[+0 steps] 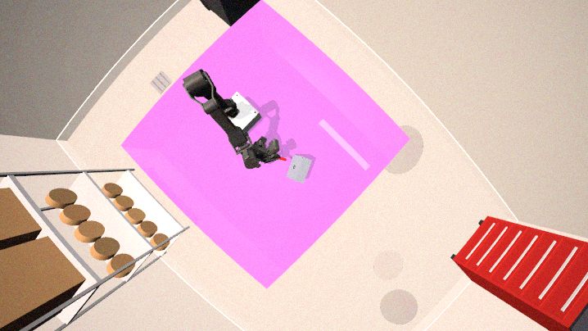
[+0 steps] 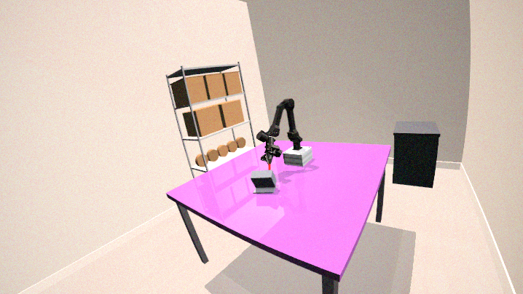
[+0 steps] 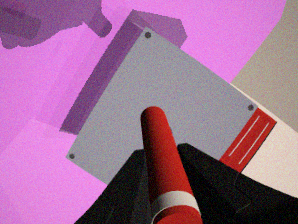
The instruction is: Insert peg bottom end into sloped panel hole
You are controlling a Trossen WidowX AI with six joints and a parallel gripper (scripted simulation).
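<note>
Right now my gripper tip is 11 cm short of the grey sloped panel, 5 cm above it and 3 cm to the right of it. Round my gripper tip: red round peg (1 cm to the right, 1 cm behind, 1 cm above).
</note>
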